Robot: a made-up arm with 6 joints. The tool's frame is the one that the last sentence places. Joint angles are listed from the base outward.
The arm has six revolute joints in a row. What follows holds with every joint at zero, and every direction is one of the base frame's.
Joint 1 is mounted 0.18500 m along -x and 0.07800 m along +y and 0.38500 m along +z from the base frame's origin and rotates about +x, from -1.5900 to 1.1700 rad.
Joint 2 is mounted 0.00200 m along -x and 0.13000 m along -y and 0.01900 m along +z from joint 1 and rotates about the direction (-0.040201, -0.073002, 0.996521), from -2.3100 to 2.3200 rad.
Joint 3 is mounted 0.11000 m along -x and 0.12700 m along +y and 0.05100 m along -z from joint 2 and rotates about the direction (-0.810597, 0.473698, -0.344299), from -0.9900 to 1.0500 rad.
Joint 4 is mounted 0.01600 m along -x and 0.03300 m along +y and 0.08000 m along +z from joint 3 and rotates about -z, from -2.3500 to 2.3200 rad.
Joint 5 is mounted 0.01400 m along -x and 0.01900 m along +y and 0.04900 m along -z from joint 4 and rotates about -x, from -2.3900 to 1.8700 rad.
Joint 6 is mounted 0.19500 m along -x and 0.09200 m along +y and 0.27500 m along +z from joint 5 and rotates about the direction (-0.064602, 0.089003, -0.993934), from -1.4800 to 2.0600 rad.
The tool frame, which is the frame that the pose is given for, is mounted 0.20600 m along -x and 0.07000 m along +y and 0.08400 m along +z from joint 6; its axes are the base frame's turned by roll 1.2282, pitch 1.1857 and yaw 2.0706 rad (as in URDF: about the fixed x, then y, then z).
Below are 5 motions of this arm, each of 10 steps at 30 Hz.
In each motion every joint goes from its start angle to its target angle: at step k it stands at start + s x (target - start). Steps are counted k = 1, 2, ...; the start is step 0. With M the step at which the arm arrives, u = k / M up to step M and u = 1 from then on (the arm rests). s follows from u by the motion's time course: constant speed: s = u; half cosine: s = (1 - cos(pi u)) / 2; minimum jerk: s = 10 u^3 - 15 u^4 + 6 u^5.
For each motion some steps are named. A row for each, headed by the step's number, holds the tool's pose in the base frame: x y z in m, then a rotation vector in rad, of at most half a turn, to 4 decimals.
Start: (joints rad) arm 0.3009 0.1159 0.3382 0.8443 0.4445 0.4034
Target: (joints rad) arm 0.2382 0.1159 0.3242 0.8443 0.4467 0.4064
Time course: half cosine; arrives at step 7
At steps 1, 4, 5, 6, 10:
1: -0.2543 0.6370 0.6044 0.3003 1.7865 -0.3624
4: -0.2558 0.6430 0.5880 0.2791 1.7766 -0.3879
5: -0.2563 0.6451 0.5821 0.2715 1.7730 -0.3970
6: -0.2567 0.6464 0.5780 0.2662 1.7705 -0.4032
10: -0.2568 0.6469 0.5765 0.2644 1.7696 -0.4055

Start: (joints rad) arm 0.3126 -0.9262 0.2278 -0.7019 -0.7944 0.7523
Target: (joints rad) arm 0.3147 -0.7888 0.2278 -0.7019 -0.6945 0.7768
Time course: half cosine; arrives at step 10
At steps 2, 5, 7, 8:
2: -0.3075 0.0106 0.9149 1.3778 1.3143 0.8492
5: -0.3154 0.0219 0.9189 1.3098 1.3675 0.8624
7: -0.3223 0.0302 0.9212 1.2587 1.4038 0.8711
8: -0.3251 0.0334 0.9220 1.2391 1.4169 0.8742

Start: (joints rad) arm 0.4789 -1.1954 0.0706 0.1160 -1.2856 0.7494
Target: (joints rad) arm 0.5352 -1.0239 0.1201 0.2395 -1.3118 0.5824
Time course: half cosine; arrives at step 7
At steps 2, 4, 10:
2: -0.3622 0.0991 0.8878 2.0464 0.1626 0.2288
4: -0.3804 0.1056 0.8923 1.9960 0.1711 0.2657
10: -0.3983 0.1117 0.8953 1.9473 0.1772 0.3000

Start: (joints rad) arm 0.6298 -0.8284 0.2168 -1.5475 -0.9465 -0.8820
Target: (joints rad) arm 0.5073 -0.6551 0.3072 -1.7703 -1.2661 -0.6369
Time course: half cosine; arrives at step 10
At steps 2, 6, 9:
2: -0.2383 -0.3603 0.3154 0.0220 -0.5524 2.5645
6: -0.1548 -0.3702 0.2990 0.2604 -0.4764 2.7916
9: -0.1035 -0.3673 0.2930 0.4151 -0.3934 2.9217

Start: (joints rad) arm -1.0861 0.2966 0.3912 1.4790 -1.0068 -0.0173
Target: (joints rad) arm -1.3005 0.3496 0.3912 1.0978 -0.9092 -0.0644
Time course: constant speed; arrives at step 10
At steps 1, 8, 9, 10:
1: -0.6321 0.4471 0.0797 -0.7022 0.5934 -0.0637
8: -0.7131 0.4067 0.1267 -0.8922 0.9116 -0.0272
9: -0.7226 0.4024 0.1351 -0.9190 0.9584 -0.0247
10: -0.7315 0.3986 0.1438 -0.9457 1.0054 -0.0228

